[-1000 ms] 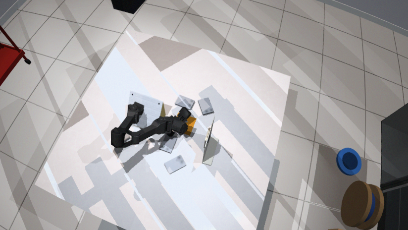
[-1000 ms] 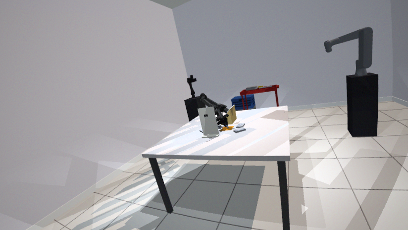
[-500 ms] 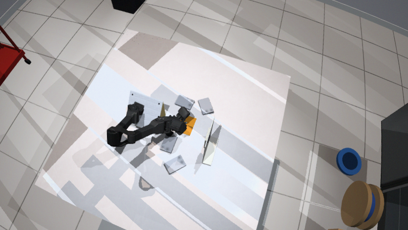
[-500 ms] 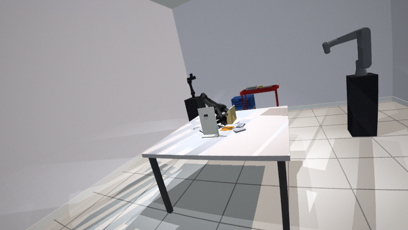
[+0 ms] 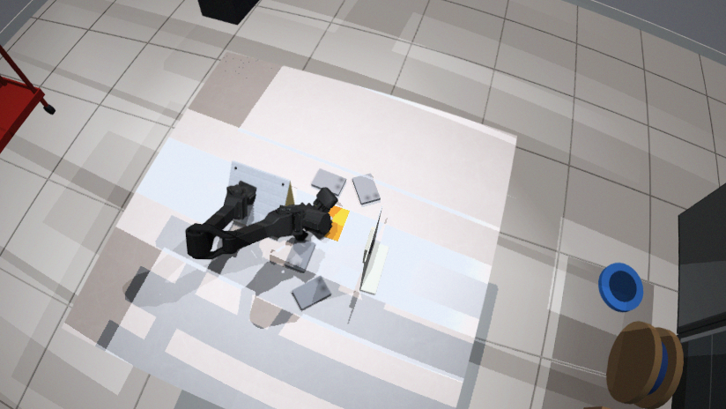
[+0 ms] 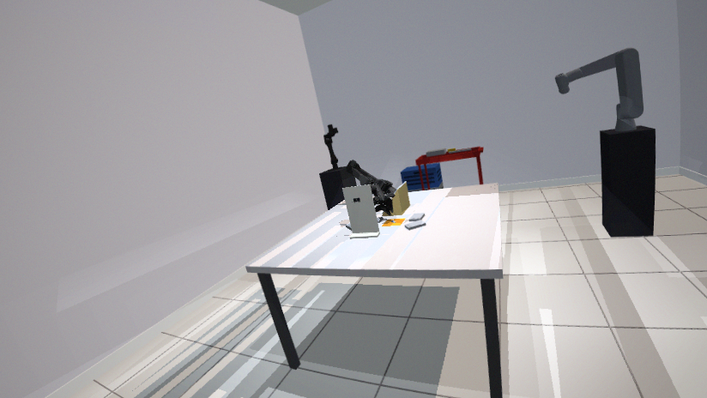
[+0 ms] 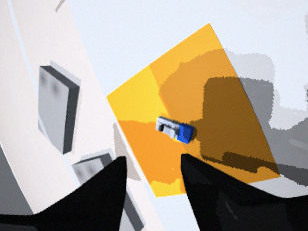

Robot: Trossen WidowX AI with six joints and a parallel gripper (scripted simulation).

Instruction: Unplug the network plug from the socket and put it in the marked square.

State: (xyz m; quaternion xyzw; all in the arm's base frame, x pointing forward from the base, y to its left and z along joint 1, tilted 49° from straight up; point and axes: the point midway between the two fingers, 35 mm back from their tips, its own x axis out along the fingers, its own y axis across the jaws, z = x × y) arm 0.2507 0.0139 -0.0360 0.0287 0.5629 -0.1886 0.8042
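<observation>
Now: gripper tip 10 mm short of the network plug, 10 mm to the right of it and 50 mm above it. Also, from my gripper tip: upright panel: 200 mm ahead, 100 mm to the right, 80 mm above; orange marked square: 10 mm to the left, 50 mm below.
</observation>
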